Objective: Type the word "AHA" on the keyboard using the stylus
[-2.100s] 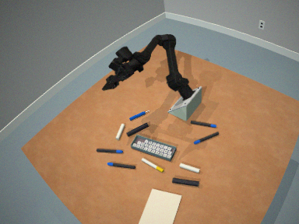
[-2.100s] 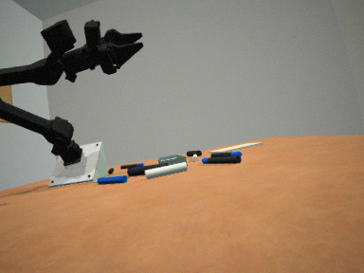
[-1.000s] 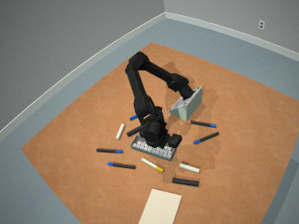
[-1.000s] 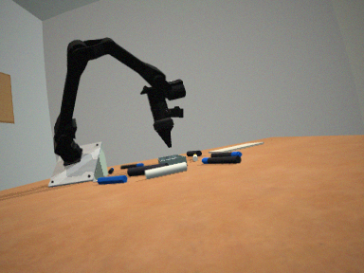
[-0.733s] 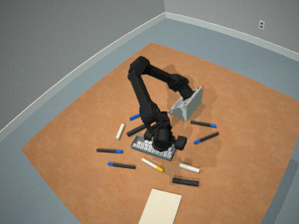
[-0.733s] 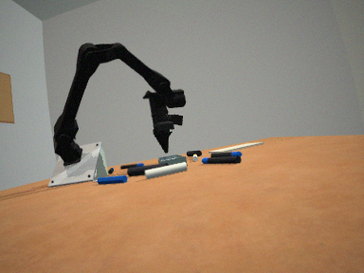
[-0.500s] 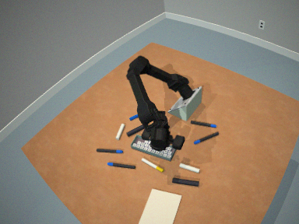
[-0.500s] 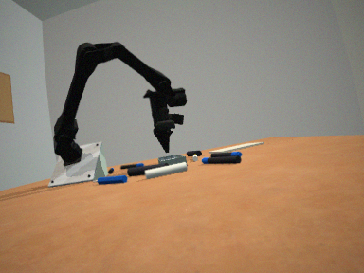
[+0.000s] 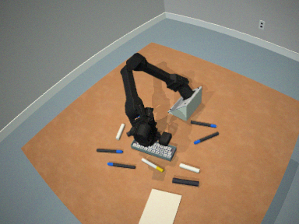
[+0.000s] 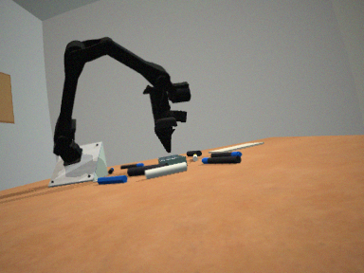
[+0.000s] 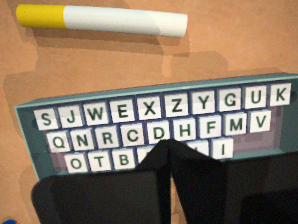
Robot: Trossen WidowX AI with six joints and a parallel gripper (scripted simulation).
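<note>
The stylus is 17 cm behind my gripper tip, 18 cm to the right of it and 3 cm below it. From my gripper tip the other things lie so: cream sheet (26 cm ahead, 20 cm to the left, 4 cm below).
</note>
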